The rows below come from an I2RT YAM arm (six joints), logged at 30 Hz.
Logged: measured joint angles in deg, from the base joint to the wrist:
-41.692, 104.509, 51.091, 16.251, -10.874, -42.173
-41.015, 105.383, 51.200, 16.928, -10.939, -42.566
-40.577, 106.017, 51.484, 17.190, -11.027, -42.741
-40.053, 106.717, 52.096, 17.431, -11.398, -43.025
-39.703, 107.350, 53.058, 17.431, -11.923, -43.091
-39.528, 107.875, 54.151, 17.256, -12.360, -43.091
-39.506, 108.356, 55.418, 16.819, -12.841, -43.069
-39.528, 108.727, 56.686, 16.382, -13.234, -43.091
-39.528, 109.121, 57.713, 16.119, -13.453, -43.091
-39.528, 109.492, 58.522, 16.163, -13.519, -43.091
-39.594, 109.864, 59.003, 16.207, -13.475, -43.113
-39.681, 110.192, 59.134, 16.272, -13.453, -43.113
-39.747, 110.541, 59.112, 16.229, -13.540, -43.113
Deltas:
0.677, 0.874, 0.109, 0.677, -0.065, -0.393
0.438, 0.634, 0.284, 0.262, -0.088, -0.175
0.524, 0.700, 0.612, 0.241, -0.371, -0.284
0.350, 0.633, 0.962, 0.000, -0.525, -0.066
0.175, 0.525, 1.093, -0.175, -0.437, 0.000
0.022, 0.481, 1.267, -0.437, -0.481, 0.022
-0.022, 0.371, 1.268, -0.437, -0.393, -0.022
0.000, 0.394, 1.027, -0.263, -0.219, 0.000
0.000, 0.371, 0.809, 0.044, -0.066, 0.000
-0.066, 0.372, 0.481, 0.044, 0.044, -0.022
-0.087, 0.328, 0.131, 0.065, 0.022, 0.000
-0.066, 0.349, -0.022, -0.043, -0.087, 0.000

